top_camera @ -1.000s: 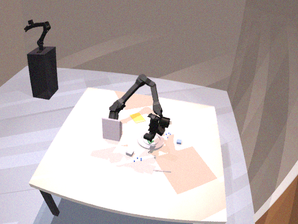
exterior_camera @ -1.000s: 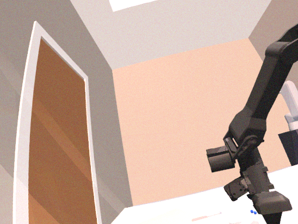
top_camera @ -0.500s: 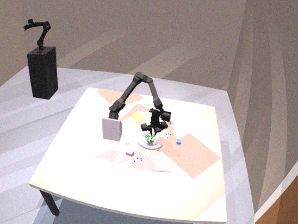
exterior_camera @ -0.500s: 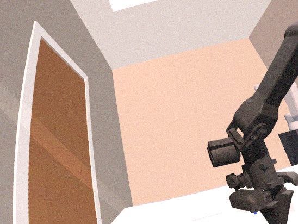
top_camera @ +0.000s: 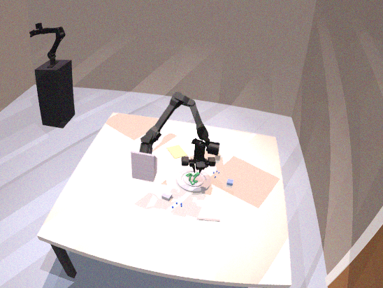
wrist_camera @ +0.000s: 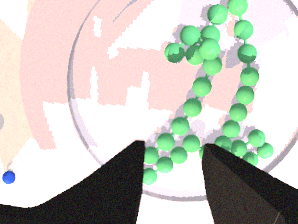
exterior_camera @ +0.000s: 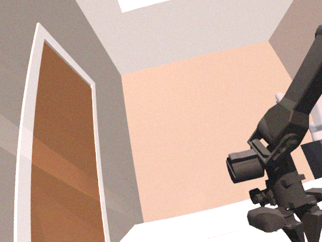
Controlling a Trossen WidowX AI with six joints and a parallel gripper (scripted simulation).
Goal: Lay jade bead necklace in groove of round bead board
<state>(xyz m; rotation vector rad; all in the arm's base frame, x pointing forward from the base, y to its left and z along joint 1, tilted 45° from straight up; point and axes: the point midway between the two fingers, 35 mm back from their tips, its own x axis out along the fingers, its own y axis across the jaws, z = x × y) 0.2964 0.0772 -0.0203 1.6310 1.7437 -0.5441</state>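
Now: the round white bead board 1 cm behind my gripper tip, 2 cm to the right of it and 4 cm below it. Round my gripper tip: yellow sheet 15 cm behind, 23 cm to the left, 5 cm below; blue block 20 cm ahead, 1 cm to the left, 4 cm below; cream block 11 cm ahead, 23 cm to the left, 3 cm below.
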